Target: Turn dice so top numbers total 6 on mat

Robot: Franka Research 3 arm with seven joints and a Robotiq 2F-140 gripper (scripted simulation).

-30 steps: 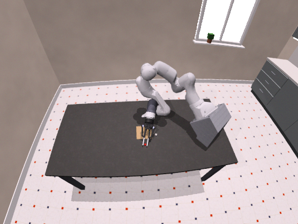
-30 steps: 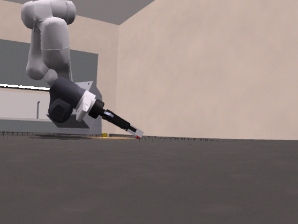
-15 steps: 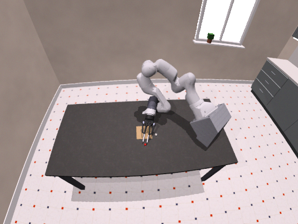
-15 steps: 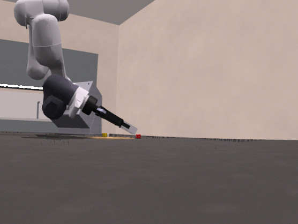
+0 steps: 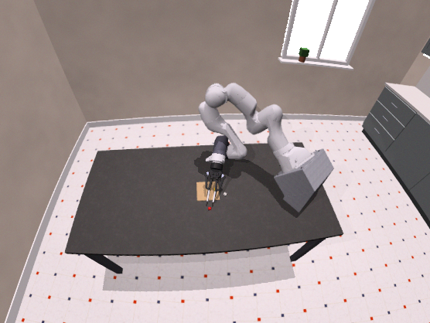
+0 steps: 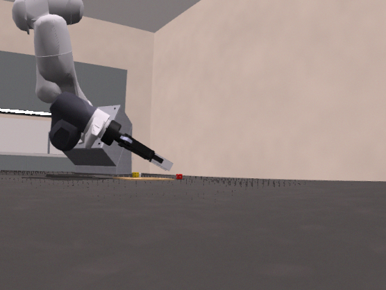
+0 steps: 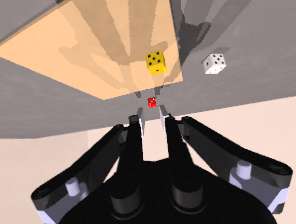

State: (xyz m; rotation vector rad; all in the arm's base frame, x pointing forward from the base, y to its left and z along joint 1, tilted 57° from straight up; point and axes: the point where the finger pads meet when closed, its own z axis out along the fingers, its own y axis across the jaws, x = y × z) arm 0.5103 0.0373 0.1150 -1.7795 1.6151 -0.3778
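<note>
Now: the red die 50 mm to the left of my hand, 50 mm below it and 30 mm ahead of it. Also, from my hand: tan mat (70 mm to the right, 50 mm below, 10 mm behind); then yellow die (60 mm to the right, 50 mm behind, 40 mm below); then white die (100 mm behind, 50 mm below, 10 mm to the right).
</note>
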